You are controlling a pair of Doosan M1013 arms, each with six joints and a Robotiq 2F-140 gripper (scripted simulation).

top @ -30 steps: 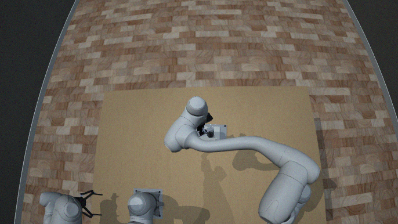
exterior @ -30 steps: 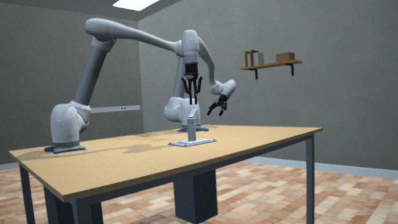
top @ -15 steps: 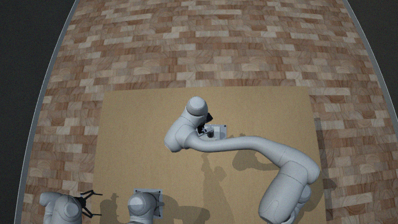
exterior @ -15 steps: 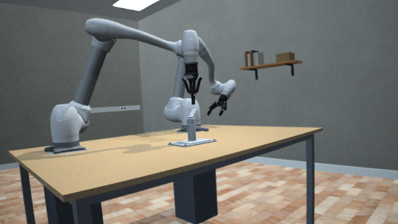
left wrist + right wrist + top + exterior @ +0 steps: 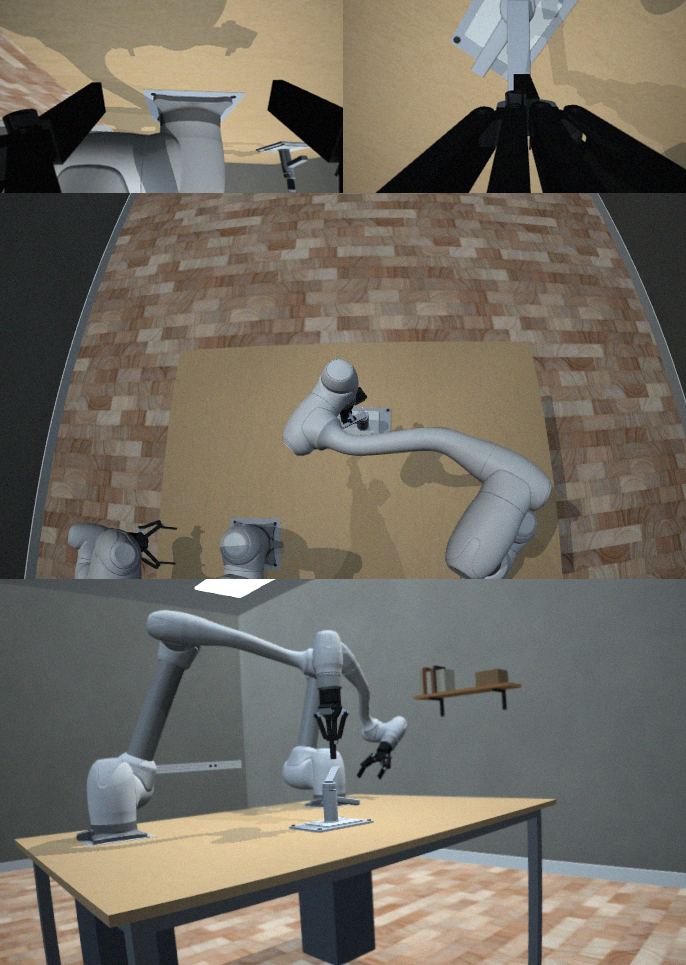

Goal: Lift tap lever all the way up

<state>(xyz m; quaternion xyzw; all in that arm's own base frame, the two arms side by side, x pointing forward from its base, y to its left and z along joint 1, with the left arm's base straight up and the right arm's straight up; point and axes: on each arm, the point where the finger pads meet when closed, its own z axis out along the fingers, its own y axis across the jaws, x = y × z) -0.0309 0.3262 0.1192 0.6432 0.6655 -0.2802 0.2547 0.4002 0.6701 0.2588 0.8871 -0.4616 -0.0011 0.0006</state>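
Note:
My right gripper is now 2 cm short of the flat lever, 3 cm to the left of it and 9 cm above it. The rest, counted from my right hand: grey tap (3 cm ahead, 4 cm to the right, 14 cm below); base plate (4 cm ahead, 7 cm to the right, 25 cm below).

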